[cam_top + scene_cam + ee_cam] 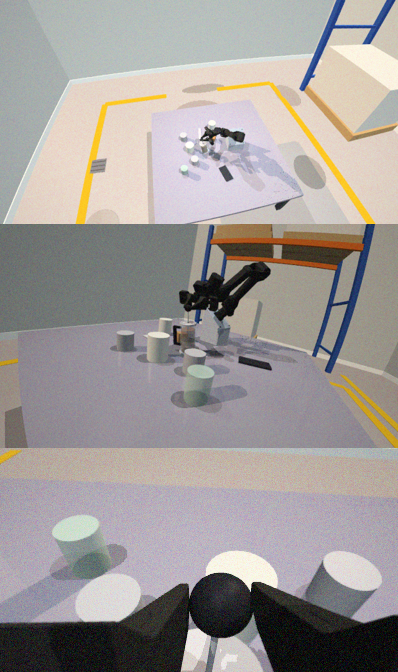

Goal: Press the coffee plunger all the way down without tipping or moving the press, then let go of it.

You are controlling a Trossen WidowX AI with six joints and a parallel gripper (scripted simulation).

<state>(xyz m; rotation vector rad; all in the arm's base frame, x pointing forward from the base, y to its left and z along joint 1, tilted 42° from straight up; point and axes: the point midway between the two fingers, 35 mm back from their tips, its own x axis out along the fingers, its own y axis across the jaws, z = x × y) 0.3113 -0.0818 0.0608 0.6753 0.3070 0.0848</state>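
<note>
The coffee press is 2 cm behind my gripper tip, 1 cm to the right of it and 10 cm below it. From my gripper tip the other things lie so: black flat slab: 16 cm behind, 30 cm to the left, 20 cm below.
</note>
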